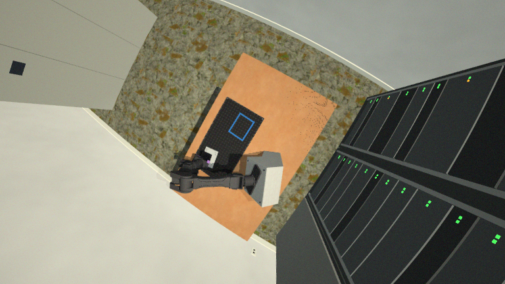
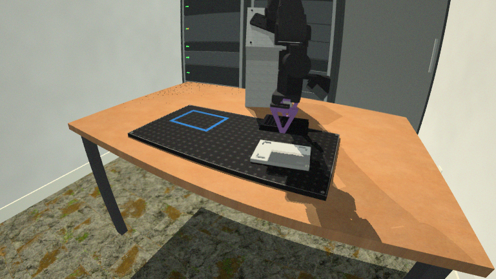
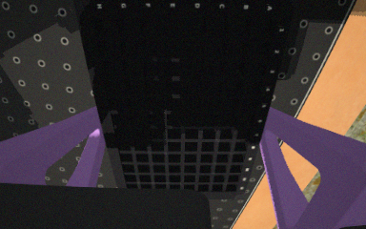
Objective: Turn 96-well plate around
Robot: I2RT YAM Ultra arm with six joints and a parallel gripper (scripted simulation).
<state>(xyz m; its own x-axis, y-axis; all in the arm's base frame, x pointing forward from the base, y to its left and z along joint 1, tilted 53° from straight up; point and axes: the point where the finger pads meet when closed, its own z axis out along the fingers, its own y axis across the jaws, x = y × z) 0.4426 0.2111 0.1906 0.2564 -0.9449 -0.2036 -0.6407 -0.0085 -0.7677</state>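
The black 96-well plate is right at my hand. Also, from my hand: plate nest N1: 10 cm below; A1 mark: 2 cm ahead, 9 cm to the left, 9 cm below.
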